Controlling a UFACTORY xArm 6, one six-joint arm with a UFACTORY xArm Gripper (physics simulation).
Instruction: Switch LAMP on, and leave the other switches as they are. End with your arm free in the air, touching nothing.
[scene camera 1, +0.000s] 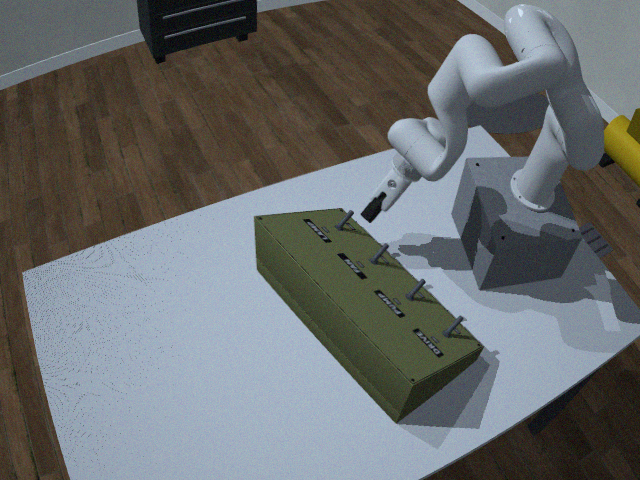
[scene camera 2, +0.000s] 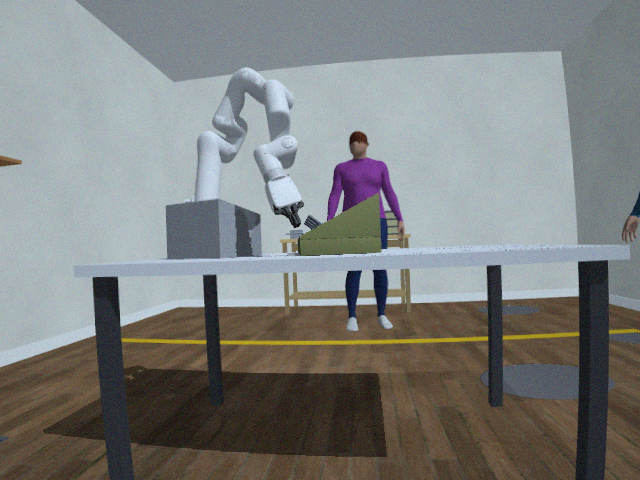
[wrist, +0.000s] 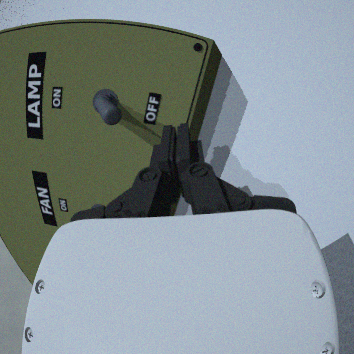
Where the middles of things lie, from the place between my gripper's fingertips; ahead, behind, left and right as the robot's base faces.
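Olive sloped switch box (scene camera 1: 396, 346): my hand 130 mm short of it, 180 mm to the right of it, 10 mm above it.
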